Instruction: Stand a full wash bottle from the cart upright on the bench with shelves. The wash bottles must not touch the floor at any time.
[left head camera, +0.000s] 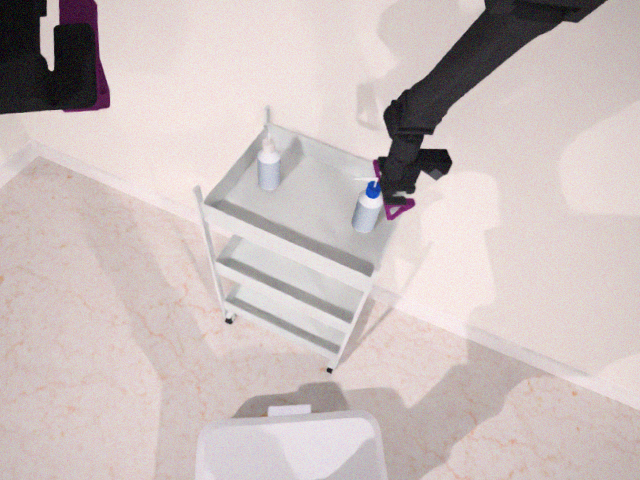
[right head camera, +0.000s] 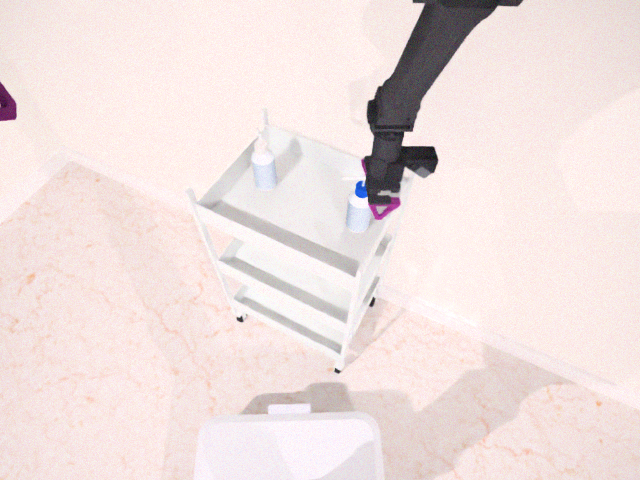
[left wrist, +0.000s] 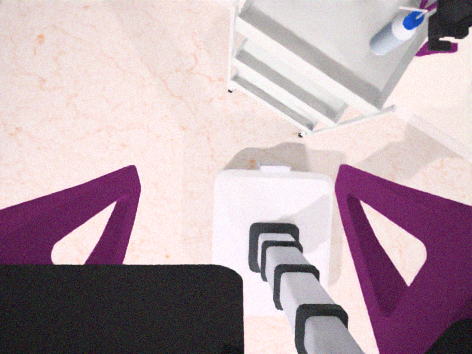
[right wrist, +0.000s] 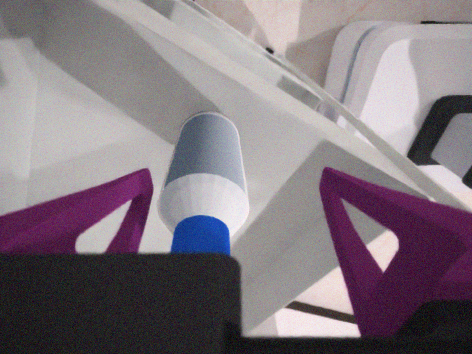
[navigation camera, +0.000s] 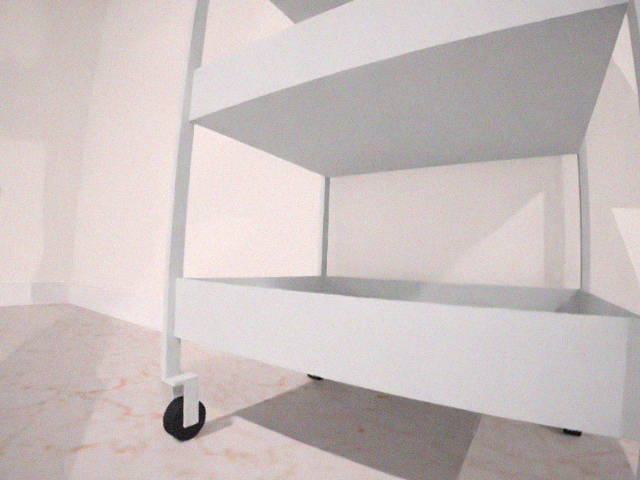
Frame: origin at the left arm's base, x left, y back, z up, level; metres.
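Seen in the pictures: left gripper, fingertip midpoint: (left head camera: 41, 103) (left wrist: 237, 176); right gripper, fingertip midpoint: (left head camera: 385, 203) (right head camera: 375, 203) (left wrist: 418, 35) (right wrist: 236, 177).
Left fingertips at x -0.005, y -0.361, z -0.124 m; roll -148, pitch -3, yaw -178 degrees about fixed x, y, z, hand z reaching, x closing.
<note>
Pixels of each thing's middle, then the offset from my left fingertips to it.
- wash bottle with a blue cap, body centre: (right wrist: 201, 207) (right head camera: 356, 201) (left head camera: 365, 201) (left wrist: 396, 28) dx -0.402, dy -0.341, dz -0.536 m
- second wash bottle with a pale cap, body centre: (left head camera: 268, 156) (right head camera: 262, 157) dx -0.173, dy -0.490, dz -0.536 m
A wash bottle with a blue cap (left head camera: 366, 212) (right head camera: 357, 212) (left wrist: 387, 40) (right wrist: 207, 155) stands upright on the top tray of the white cart (left head camera: 289, 249) (right head camera: 279, 248) (left wrist: 310, 65) (navigation camera: 361, 335). Its lower body looks blue-grey. A second wash bottle with a pale cap (left head camera: 268, 170) (right head camera: 265, 171) stands upright on the same tray, farther left. My right gripper (left head camera: 381, 193) (right head camera: 369, 191) (right wrist: 236, 177) is open beside the blue cap; in the right wrist view the bottle shows between its spread fingers, nearer the left-hand one. My left gripper (left wrist: 237, 176) is open, empty and away from the cart. The bench does not show.
The cart has raised tray rims, corner posts and two lower shelves. A wall with a baseboard (left head camera: 516, 351) (right head camera: 516, 343) runs behind it. The white robot base (left head camera: 289, 449) (right head camera: 289, 449) (left wrist: 240, 200) stands in front of the cart, with the grey column (left wrist: 300, 290) rising from it.
</note>
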